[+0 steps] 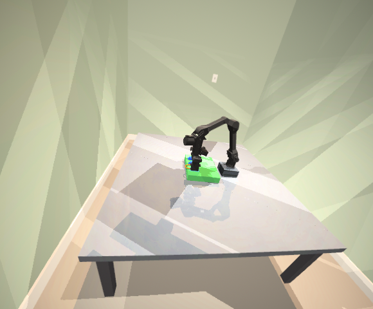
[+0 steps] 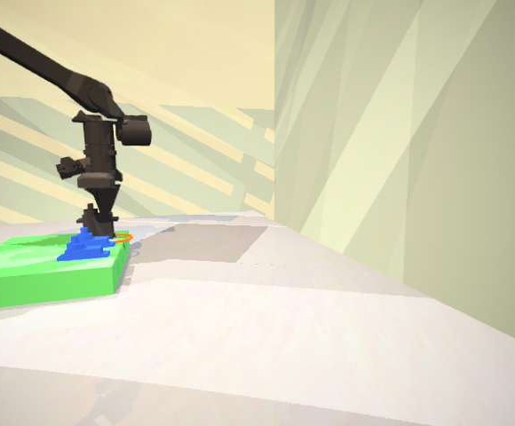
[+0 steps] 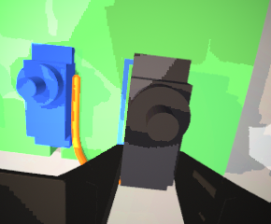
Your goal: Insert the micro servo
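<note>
The green deck is 110 mm behind my gripper tip, 90 mm to the right of it and 70 mm below it.
</note>
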